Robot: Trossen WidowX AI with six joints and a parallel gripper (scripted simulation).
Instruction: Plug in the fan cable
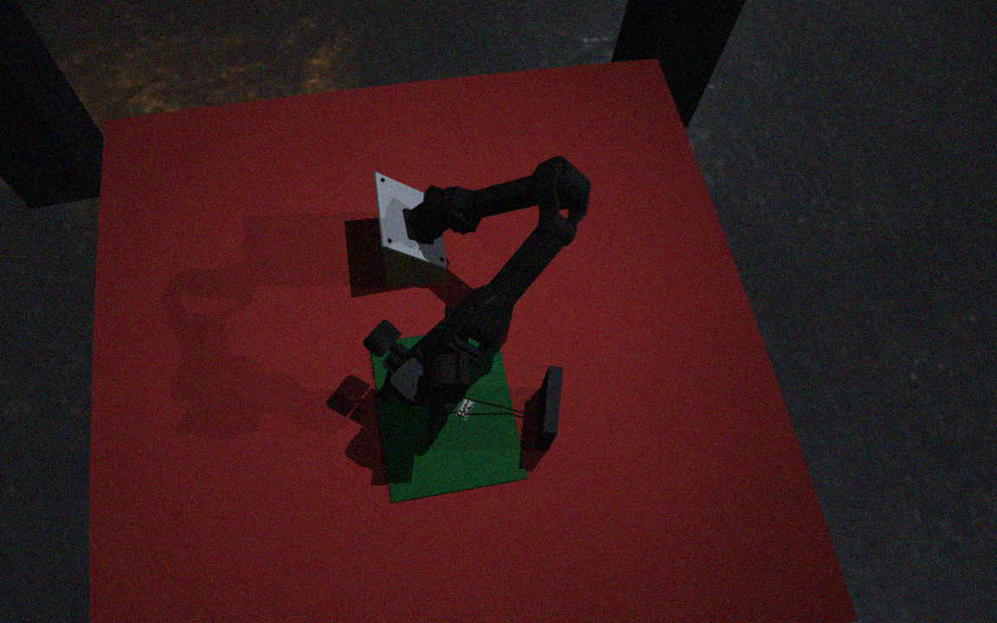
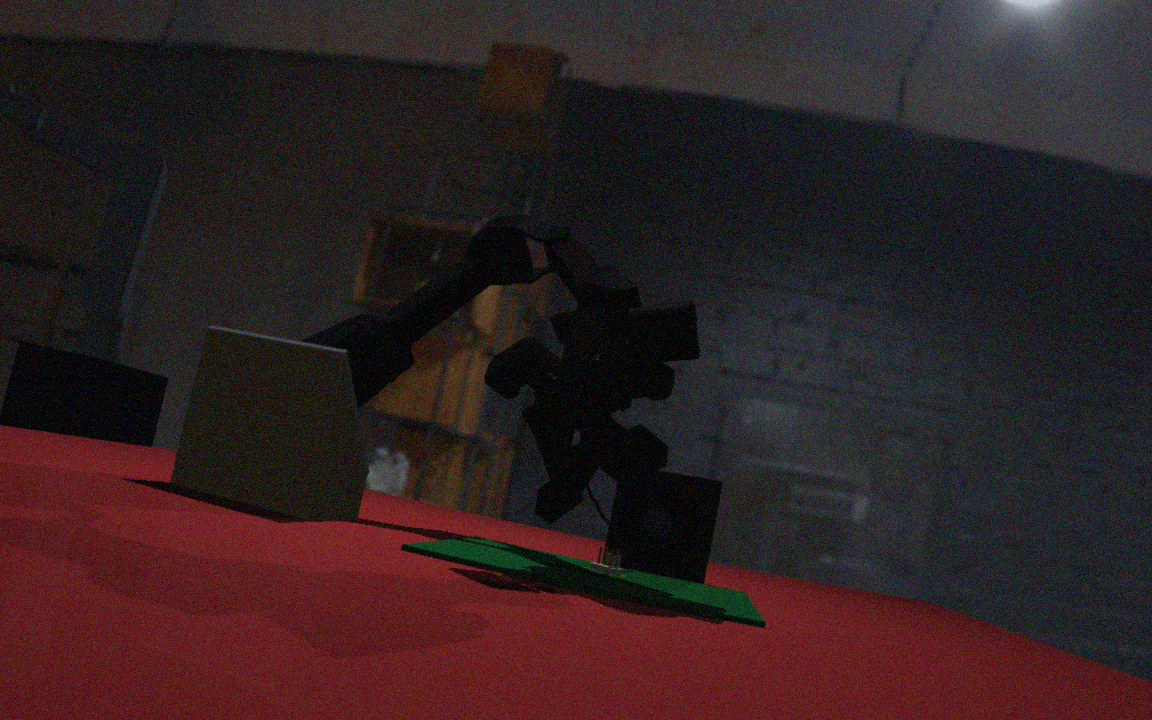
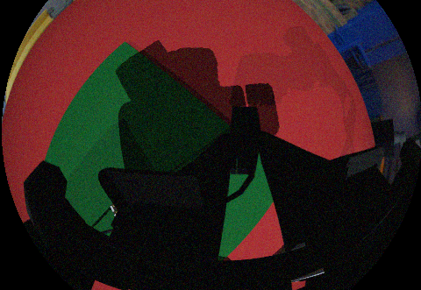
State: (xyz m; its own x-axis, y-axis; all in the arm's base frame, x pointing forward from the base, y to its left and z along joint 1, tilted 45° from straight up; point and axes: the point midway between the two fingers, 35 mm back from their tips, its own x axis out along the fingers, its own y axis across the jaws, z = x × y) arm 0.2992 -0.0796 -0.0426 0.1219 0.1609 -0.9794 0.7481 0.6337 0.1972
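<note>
The green board lies 90 mm to the left of my gripper tip, 90 mm below it and 30 mm ahead of it. Round my gripper tip: black plug: 10 mm below; then four-pin header: 130 mm to the left, 80 mm below, 40 mm ahead; then black fan: 260 mm to the left, 80 mm ahead, 20 mm below.
</note>
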